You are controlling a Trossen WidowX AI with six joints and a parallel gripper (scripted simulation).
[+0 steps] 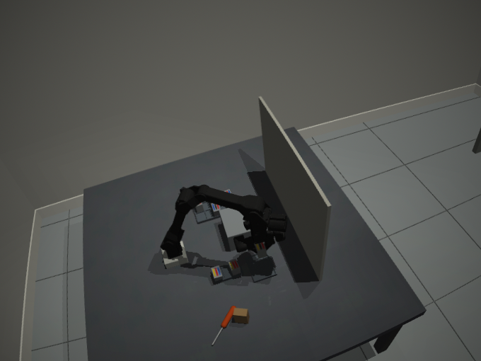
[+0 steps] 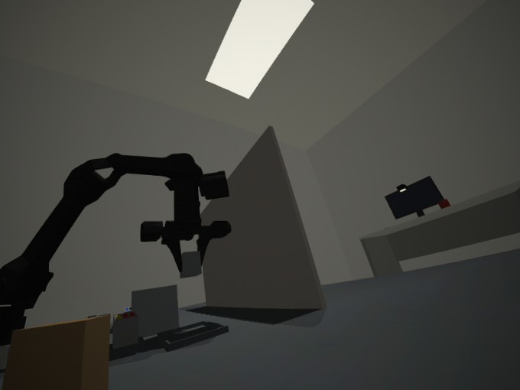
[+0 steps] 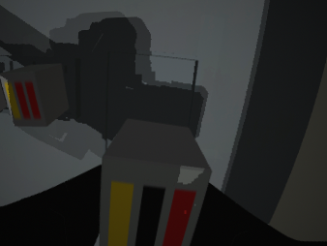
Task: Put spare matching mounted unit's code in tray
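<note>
The shallow dark tray lies 1 cm behind my gripper tip, 1 cm to the left of it and 11 cm below it. From my gripper tip the other things lie so: grey mounted unit: 4 cm behind, 22 cm to the left, 6 cm below; brown block: 16 cm behind, 19 cm to the right, 8 cm below; grey spare block: 2 cm above.
</note>
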